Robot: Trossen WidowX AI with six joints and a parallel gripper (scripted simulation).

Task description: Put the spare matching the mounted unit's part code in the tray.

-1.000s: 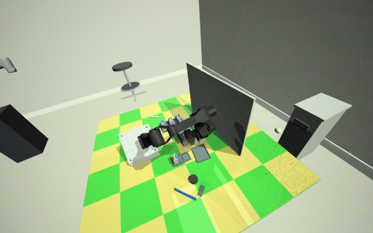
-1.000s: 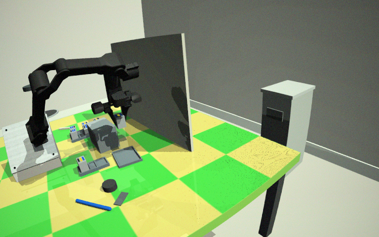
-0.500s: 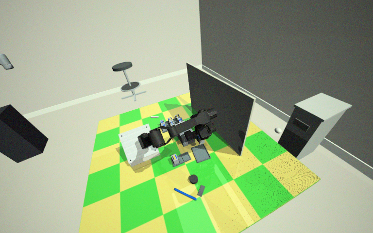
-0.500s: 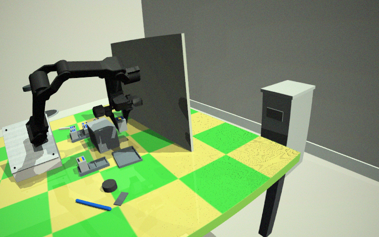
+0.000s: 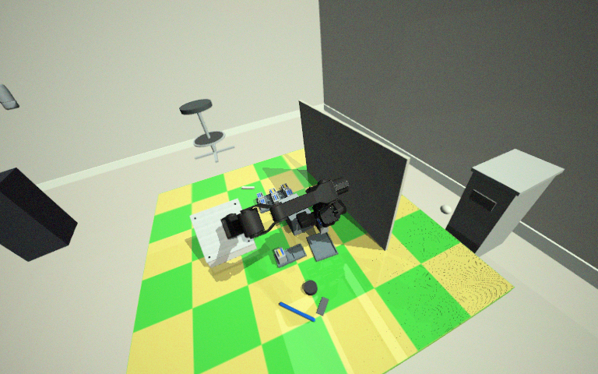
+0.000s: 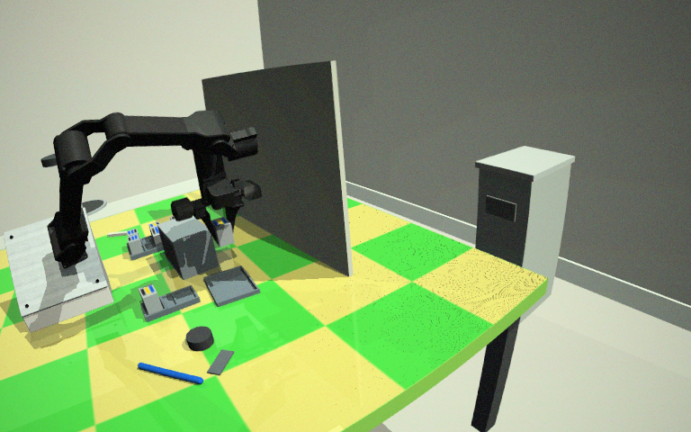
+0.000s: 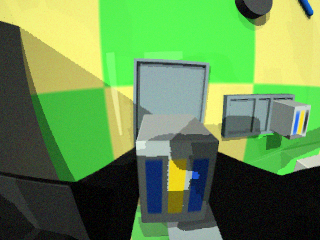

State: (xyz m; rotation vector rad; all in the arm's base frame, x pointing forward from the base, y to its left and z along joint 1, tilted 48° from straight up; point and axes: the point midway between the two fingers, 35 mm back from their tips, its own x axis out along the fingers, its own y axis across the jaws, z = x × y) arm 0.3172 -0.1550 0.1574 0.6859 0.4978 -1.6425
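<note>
The grey tray is 10 mm behind my gripper tip and 110 mm below it. Also, from my gripper tip: black puck 150 mm behind, 140 mm to the right, 110 mm below; then mounted unit 30 mm behind, 200 mm to the left, 70 mm below; then grey rack 150 mm behind, 30 mm to the left, 110 mm below.
</note>
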